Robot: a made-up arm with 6 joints. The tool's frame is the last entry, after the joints. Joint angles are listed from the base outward. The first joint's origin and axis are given. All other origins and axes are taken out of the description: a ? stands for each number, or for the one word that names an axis. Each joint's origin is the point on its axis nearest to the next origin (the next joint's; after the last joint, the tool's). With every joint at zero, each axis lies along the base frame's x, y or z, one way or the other. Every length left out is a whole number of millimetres.
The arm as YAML. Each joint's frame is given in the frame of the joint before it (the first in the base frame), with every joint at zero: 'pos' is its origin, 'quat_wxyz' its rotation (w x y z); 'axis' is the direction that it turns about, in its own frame. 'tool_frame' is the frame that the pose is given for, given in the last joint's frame.
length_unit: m
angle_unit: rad
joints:
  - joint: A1
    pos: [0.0, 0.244, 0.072]
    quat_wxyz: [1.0, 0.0, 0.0, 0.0]
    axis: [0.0, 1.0, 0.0]
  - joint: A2
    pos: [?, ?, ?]
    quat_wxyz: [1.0, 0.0, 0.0, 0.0]
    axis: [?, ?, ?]
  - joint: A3
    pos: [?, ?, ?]
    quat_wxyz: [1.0, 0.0, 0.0, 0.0]
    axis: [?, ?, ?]
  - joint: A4
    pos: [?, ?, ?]
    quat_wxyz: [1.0, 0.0, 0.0, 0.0]
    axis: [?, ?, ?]
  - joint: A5
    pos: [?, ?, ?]
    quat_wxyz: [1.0, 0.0, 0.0, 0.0]
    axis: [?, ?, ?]
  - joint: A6
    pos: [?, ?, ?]
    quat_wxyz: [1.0, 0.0, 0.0, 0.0]
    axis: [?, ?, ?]
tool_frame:
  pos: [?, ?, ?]
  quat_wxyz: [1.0, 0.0, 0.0, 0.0]
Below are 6 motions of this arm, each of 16 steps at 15 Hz.
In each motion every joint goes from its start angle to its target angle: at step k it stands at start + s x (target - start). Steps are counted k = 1, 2, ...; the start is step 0. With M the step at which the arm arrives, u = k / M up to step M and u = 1 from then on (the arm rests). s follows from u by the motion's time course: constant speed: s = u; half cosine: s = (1 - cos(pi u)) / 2; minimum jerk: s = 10 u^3 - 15 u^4 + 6 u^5.
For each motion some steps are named. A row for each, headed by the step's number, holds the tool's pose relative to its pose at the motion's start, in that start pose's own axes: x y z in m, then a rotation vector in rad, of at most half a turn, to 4 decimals.
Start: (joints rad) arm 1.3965 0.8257 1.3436 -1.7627 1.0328 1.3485
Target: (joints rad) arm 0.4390 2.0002 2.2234 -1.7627 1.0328 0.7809
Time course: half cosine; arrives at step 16
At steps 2, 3, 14, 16:
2: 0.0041 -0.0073 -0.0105 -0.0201 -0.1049 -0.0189
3: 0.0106 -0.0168 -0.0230 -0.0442 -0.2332 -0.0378
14: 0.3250 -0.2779 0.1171 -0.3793 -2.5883 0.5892
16: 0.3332 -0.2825 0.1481 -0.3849 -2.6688 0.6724

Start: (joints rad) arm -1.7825 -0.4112 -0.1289 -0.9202 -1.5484 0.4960
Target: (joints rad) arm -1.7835 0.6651 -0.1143 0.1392 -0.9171 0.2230
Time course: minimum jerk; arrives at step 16
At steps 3, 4, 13, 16:
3: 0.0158 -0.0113 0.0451 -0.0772 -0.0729 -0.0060
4: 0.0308 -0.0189 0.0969 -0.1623 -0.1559 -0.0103
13: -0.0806 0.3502 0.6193 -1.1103 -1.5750 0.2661
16: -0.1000 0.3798 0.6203 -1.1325 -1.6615 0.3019

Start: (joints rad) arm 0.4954 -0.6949 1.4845 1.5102 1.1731 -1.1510
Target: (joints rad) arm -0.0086 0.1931 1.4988 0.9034 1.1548 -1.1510
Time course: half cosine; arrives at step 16
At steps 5, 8, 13, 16:
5: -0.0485 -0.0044 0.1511 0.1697 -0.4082 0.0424
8: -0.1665 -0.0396 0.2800 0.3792 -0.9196 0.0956
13: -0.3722 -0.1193 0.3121 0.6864 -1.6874 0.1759
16: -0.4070 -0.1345 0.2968 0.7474 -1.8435 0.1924

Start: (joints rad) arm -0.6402 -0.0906 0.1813 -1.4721 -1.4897 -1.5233
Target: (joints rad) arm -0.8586 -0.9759 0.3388 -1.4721 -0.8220 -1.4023
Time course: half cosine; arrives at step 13
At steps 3, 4, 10, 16:
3: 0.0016 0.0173 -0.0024 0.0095 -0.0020 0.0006
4: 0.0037 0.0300 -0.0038 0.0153 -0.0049 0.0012
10: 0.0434 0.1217 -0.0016 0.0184 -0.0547 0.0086
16: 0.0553 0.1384 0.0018 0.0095 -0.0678 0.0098

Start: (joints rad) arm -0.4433 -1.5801 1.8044 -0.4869 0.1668 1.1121
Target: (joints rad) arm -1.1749 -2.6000 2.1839 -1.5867 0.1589 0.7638
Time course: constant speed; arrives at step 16
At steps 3, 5, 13, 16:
3: -0.0100 0.0114 0.0082 -0.1016 -0.1415 0.1141
5: -0.0186 0.0211 0.0112 -0.1682 -0.2427 0.1873
13: -0.0672 0.0731 -0.0021 -0.4416 -0.6832 0.4485
16: -0.0887 0.0966 -0.0198 -0.5542 -0.8542 0.5317

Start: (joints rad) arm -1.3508 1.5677 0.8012 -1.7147 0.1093 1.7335
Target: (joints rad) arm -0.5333 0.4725 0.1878 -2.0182 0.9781 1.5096
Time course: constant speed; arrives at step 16
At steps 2, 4, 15, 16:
2: -0.0359 0.0229 0.0051 0.1055 0.0393 0.0911
4: -0.0725 0.0348 0.0162 0.1936 0.0771 0.1907
15: -0.1508 -0.0651 0.0962 0.5098 0.0715 0.8411
16: -0.1421 -0.0782 0.1003 0.5400 0.0461 0.9019

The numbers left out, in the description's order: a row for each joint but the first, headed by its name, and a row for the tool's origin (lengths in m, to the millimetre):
A2: xyz -0.097 0.0 -0.11, axis 0.0 -1.0 0.0
A3: xyz 0.098 0.0 -0.281, axis 1.0 0.0 0.0
A4: xyz 0.0 0.031 0.239, axis 0.0 0.0 -1.0
A5: xyz -0.082 0.339 0.0, axis -1.0 0.0 0.0
A6: xyz 0.0 -0.298 -0.078, axis 0.0 1.0 0.0
tool: xyz 0.158 0.0 0.06

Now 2 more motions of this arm.
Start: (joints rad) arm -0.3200 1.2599 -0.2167 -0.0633 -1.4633 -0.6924
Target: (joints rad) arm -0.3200 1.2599 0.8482 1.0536 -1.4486 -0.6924
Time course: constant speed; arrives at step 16
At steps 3, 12, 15, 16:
3: 0.0430 0.0535 -0.0259 0.1320 -0.2066 -0.1496
12: 0.2116 0.1455 -0.0154 0.3466 -0.7538 -0.7722
15: 0.2632 0.1404 0.0036 0.3463 -0.8955 -1.0255
16: 0.2780 0.1347 0.0099 0.3371 -0.9364 -1.1135

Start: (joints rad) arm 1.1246 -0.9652 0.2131 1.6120 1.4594 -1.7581
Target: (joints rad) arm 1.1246 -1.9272 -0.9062 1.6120 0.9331 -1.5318
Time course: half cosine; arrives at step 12
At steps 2, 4, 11, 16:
2: 0.0075 0.0446 0.0314 -0.0726 0.0163 0.0387
4: 0.0083 0.1771 0.1139 -0.2670 0.0228 0.1424
11: -0.3616 0.6366 0.3649 -0.7932 -0.4603 0.4854
16: -0.3764 0.6413 0.3688 -0.7973 -0.4791 0.4914

